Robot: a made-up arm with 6 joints.
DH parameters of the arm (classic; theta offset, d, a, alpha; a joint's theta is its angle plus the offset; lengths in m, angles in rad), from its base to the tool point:
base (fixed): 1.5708 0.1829 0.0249 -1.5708
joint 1: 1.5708 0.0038 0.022 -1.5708
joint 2: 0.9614 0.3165 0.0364 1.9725
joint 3: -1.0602 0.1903 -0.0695 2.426
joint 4: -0.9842 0 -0.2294 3.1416
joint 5: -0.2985 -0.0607 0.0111 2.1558
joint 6: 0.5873 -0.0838 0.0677 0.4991
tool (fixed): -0.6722 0.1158 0 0
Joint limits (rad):
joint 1: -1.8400..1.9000
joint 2: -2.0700..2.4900
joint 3: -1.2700..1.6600
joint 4: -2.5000..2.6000
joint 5: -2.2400..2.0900
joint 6: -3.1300..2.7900
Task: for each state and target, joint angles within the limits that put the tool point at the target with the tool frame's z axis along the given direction. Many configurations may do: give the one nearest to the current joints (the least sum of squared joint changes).
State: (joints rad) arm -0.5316 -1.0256 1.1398 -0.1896 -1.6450 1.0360
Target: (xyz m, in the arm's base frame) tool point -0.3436 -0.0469 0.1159 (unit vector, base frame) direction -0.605 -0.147 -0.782
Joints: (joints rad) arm 0.1967 -1.4005 1.6600 -1.0056 -0.9618 1.8764
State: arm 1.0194 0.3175 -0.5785 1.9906 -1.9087 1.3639
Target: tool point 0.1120 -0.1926 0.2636 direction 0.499 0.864 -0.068
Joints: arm 0.9553 -0.2616 -1.2700 2.5970 -2.2386 2.1659
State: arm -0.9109 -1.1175 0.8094 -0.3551 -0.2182 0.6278
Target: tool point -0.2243 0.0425 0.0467 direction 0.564 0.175 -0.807
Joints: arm -0.6800 -0.8735 1.0488 -0.8193 0.1432 1.3223
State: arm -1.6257 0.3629 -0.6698 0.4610 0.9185 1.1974
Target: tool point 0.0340 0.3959 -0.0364 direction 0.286 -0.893 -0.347
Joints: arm -1.7125 0.9610 -0.7643 -0.6197 1.5186 1.7346
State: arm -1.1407 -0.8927 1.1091 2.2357 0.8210 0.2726
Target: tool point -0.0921 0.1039 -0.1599 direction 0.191 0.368 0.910
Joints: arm -1.8400 -1.0657 1.6543 2.5903 1.3180 0.6924
